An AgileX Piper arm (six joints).
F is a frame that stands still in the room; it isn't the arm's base.
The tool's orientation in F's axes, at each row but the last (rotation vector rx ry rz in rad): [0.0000 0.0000 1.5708]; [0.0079 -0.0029 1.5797]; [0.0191 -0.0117 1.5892]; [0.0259 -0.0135 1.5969]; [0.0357 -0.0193 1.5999]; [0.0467 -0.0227 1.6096]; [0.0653 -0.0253 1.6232]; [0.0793 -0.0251 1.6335]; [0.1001 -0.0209 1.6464]
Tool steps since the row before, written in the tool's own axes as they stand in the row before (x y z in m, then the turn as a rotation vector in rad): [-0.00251 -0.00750 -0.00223 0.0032 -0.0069 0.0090]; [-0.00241 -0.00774 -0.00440 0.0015 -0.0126 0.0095]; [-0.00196 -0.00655 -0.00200 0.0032 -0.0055 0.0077]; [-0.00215 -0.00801 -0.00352 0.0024 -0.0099 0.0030]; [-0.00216 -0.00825 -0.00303 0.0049 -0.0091 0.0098]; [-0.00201 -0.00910 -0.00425 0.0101 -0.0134 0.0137]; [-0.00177 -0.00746 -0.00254 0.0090 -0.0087 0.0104]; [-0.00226 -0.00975 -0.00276 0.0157 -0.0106 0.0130]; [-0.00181 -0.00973 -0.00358 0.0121 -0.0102 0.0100]
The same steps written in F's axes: [0.00750 -0.00251 -0.00223 0.0069 0.0032 0.0090]; [0.00775 -0.00231 -0.00444 0.0126 0.0015 0.0095]; [0.00658 -0.00180 -0.00207 0.0055 0.0032 0.0077]; [0.00803 -0.00185 -0.00363 0.0099 0.0026 0.0030]; [0.00828 -0.00181 -0.00319 0.0091 0.0048 0.0099]; [0.00910 -0.00146 -0.00446 0.0132 0.0100 0.0139]; [0.00747 -0.00122 -0.00281 0.0085 0.0089 0.0107]; [0.00977 -0.00144 -0.00322 0.0101 0.0155 0.0137]; [0.00964 -0.00077 -0.00416 0.0098 0.0121 0.0104]
